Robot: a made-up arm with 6 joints.
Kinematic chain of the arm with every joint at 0, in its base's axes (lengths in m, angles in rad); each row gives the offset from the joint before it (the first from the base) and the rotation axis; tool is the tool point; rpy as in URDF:
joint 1: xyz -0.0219 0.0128 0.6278 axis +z
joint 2: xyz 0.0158 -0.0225 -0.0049 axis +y
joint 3: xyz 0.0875 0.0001 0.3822 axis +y
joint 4: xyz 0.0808 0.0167 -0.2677 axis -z
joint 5: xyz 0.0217 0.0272 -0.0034 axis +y
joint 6: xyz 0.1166 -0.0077 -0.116 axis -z
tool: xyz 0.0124 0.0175 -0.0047 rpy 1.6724 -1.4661 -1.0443
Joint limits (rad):
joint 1: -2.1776..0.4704
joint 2: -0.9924..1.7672
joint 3: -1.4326..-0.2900
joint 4: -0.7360..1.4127
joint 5: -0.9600..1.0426
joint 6: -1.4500..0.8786
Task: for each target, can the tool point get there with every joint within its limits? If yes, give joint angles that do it. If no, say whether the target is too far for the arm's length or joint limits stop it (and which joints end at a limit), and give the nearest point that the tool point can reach.
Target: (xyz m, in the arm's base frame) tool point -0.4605 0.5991 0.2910
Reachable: no: joint limits stop it (at a limit: joint 1, joint 2, joint 3, joint 4, joint 6) | nearest point -0.1910 0.0922 0.2991 | short by 0.574 m
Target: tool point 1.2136 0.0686 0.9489
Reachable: no: too far | nearest point 0.7316 0.0468 0.8201 | short by 0.499 m
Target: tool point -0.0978 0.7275 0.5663
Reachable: no: joint limits stop it (at a limit: joint 1, joint 3, joint 4) | nearest point 0.2651 0.3314 0.5324 | short by 0.538 m
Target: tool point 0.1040 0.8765 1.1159
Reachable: no: too far | nearest point 0.3419 0.3715 1.0989 | short by 0.558 m
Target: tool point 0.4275 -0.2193 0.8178
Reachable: yes | joints -0.5223 -0.0695 -0.6487 -0.0037 0.3042 0.5317
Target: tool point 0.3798 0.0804 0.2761
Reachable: yes | joints -0.0029 1.1553 -0.5488 -0.2016 -0.3453 -0.6573
